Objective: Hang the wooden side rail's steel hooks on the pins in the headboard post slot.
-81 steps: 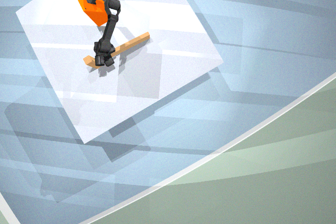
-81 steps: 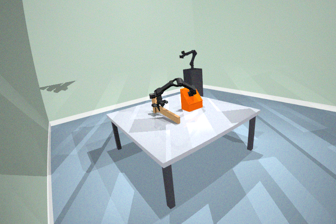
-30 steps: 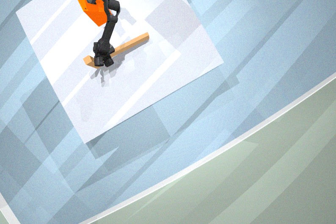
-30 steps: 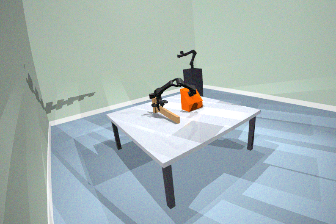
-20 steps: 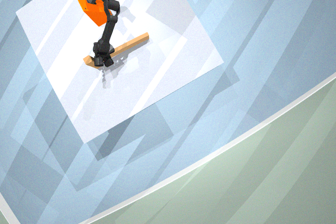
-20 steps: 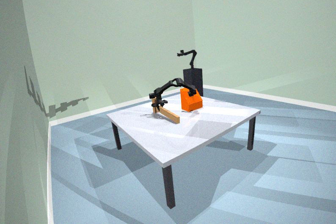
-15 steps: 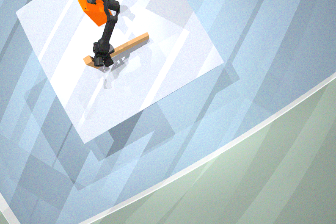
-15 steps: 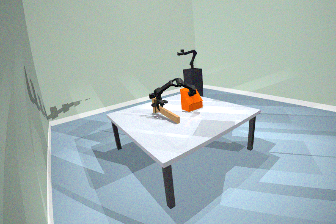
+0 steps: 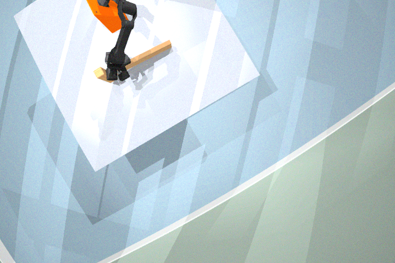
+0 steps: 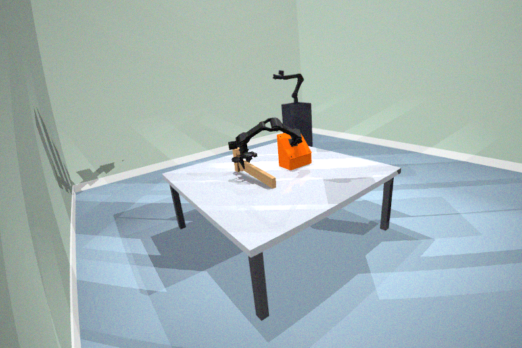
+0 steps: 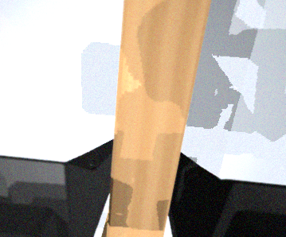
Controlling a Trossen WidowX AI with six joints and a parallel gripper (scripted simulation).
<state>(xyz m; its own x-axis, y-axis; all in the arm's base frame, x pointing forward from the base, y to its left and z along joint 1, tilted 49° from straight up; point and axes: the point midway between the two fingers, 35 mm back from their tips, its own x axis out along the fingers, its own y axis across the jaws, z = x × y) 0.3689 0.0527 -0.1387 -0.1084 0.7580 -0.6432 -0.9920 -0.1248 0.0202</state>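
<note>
My gripper tip is 11 cm to the left of the headboard post, 4 cm below it and 1 cm short of it.
</note>
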